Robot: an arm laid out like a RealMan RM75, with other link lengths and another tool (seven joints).
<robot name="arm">
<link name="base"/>
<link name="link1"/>
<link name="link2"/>
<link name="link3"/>
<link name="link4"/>
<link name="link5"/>
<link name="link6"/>
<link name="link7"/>
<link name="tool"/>
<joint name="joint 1" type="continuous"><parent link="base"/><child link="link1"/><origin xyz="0 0 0.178" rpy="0 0 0"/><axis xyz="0 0 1"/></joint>
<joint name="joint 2" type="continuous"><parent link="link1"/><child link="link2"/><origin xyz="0 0 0" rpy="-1.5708 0 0"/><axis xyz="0 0 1"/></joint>
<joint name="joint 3" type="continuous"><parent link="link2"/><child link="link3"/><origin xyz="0 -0.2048 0" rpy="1.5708 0 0"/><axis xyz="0 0 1"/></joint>
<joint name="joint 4" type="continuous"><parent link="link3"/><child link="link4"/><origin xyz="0 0 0" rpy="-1.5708 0 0"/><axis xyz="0 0 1"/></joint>
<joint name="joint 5" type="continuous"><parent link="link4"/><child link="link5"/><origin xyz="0 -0.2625 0" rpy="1.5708 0 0"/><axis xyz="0 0 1"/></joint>
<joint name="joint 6" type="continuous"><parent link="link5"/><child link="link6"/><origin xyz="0 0 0" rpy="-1.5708 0 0"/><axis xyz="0 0 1"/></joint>
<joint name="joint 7" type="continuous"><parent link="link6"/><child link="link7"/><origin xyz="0 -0.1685 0" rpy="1.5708 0 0"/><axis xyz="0 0 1"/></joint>
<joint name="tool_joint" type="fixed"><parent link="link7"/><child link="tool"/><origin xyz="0.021 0.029 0.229" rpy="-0.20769 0 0.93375"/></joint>
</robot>
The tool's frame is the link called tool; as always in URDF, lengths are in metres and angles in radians. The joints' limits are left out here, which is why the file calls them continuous.
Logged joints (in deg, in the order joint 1, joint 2, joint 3, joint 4, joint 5, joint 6, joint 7), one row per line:
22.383, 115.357, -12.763, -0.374, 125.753, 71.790, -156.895
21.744, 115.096, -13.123, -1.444, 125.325, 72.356, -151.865
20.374, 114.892, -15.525, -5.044, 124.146, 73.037, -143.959
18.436, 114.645, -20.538, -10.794, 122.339, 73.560, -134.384
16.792, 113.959, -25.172, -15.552, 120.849, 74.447, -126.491
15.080, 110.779, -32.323, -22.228, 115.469, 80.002, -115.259
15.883, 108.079, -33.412, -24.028, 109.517, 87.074, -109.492
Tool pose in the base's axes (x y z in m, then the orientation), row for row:
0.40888, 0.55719, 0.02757, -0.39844, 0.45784, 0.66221, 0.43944
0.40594, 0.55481, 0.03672, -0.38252, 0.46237, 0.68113, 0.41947
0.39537, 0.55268, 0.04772, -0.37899, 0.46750, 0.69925, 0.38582
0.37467, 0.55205, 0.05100, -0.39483, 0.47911, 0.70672, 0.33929
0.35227, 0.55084, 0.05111, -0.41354, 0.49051, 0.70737, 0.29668
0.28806, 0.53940, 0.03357, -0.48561, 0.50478, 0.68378, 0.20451
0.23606, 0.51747, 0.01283, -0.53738, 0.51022, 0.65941, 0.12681
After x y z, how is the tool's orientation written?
As a quaternion, x y z w.
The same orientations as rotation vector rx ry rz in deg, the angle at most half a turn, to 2 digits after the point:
-56.72, 65.17, 94.26
-54.95, 66.42, 97.84
-55.30, 68.21, 102.03
-58.90, 71.47, 105.43
-63.00, 74.73, 107.76
-77.59, 80.65, 109.25
-89.62, 85.09, 109.97

